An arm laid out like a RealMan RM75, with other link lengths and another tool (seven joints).
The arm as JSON. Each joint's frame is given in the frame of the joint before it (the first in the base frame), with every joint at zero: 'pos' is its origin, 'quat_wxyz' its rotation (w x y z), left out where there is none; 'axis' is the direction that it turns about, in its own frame. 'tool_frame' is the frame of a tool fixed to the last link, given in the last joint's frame.
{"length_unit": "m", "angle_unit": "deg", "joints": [
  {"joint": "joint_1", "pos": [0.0, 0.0, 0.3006], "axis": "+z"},
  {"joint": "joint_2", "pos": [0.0, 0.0, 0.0], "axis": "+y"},
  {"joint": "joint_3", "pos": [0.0, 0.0, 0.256], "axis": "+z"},
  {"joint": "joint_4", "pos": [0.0, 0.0, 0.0], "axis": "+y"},
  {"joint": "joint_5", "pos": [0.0, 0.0, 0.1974], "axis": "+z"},
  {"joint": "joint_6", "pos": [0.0, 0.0, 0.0], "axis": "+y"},
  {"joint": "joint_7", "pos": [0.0, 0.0, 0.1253], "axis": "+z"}
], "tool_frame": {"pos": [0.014, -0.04, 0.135], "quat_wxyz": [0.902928, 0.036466, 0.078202, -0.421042]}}
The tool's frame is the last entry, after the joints.
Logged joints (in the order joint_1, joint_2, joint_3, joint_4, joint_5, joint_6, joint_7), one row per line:
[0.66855 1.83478 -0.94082 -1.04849 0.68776 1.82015 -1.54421]
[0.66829 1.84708 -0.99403 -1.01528 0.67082 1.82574 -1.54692]
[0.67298 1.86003 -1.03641 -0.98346 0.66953 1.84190 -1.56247]
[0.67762 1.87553 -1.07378 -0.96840 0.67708 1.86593 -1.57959]
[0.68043 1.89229 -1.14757 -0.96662 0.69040 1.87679 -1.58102]
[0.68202 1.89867 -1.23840 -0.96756 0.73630 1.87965 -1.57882]
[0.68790 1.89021 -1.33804 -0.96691 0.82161 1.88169 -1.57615]
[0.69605 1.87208 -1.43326 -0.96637 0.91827 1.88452 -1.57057]
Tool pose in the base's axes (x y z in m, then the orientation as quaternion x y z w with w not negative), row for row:
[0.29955 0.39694 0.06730 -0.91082 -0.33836 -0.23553 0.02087]
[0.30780 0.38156 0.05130 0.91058 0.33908 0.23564 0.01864]
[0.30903 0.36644 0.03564 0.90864 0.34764 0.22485 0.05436]
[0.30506 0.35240 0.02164 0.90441 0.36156 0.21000 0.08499]
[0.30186 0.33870 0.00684 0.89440 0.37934 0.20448 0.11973]
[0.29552 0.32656 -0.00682 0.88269 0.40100 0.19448 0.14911]
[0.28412 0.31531 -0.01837 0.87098 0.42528 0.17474 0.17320]
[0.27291 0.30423 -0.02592 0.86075 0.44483 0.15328 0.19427]
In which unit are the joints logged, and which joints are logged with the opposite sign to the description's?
The joints are logged in radians. Opposite sign: none.
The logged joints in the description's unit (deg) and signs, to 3 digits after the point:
[38.305 105.125 -53.905 -60.074 39.406 104.287 -88.477]
[38.290 105.830 -56.954 -58.171 38.435 104.607 -88.632]
[38.559 106.572 -59.382 -56.348 38.361 105.533 -89.523]
[38.825 107.460 -61.523 -55.485 38.794 106.910 -90.504]
[38.986 108.420 -65.751 -55.383 39.557 107.532 -90.586]
[39.077 108.786 -70.955 -55.437 42.187 107.696 -90.460]
[39.414 108.301 -76.664 -55.400 47.075 107.813 -90.307]
[39.881 107.262 -82.120 -55.369 52.613 107.975 -89.987]

